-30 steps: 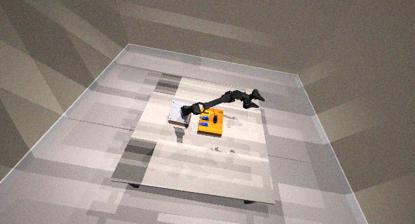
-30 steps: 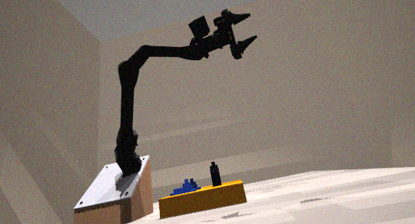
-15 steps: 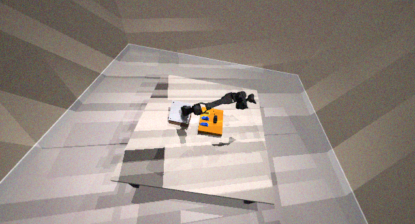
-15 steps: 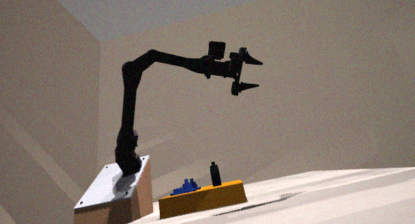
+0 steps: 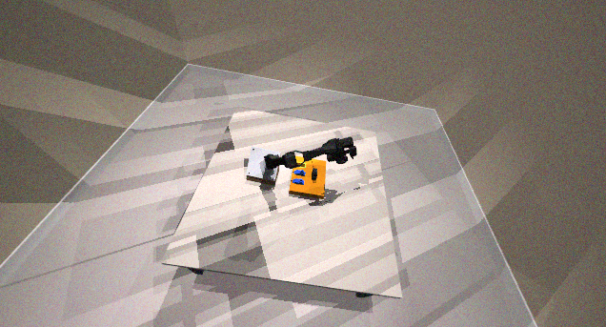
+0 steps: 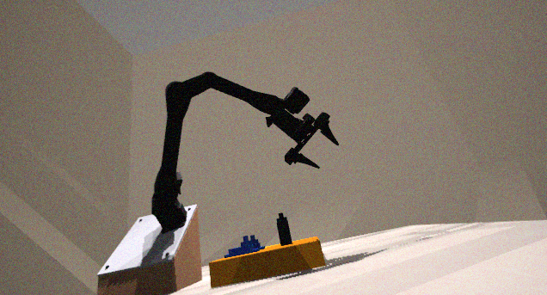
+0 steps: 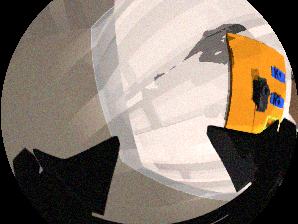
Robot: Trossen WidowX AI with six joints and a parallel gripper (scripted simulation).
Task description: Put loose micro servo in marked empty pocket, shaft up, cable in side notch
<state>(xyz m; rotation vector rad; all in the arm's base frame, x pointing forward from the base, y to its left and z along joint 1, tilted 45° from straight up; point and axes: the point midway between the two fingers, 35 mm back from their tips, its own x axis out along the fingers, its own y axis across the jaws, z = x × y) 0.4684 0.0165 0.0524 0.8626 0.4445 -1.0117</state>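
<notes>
My gripper tip is now 170 mm past the orange deck and 240 mm above it.
</notes>
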